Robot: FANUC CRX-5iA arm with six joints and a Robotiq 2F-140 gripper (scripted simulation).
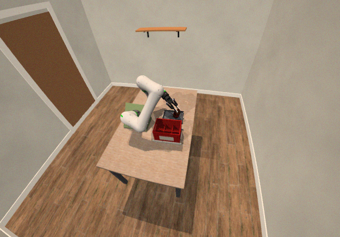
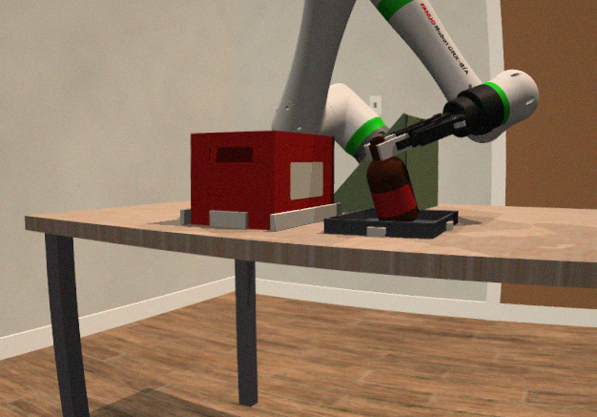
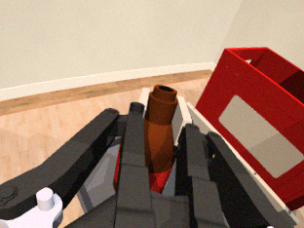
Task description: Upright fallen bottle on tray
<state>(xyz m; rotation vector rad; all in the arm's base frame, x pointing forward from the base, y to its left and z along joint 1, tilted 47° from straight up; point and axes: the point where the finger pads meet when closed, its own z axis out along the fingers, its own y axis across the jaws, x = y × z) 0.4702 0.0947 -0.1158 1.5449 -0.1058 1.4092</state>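
The brown bottle lies 6 cm below my hand. From my hand the other things lie so: dark tray (14 cm below, 5 cm behind); then red crate (28 cm to the right, 6 cm below, 6 cm behind).
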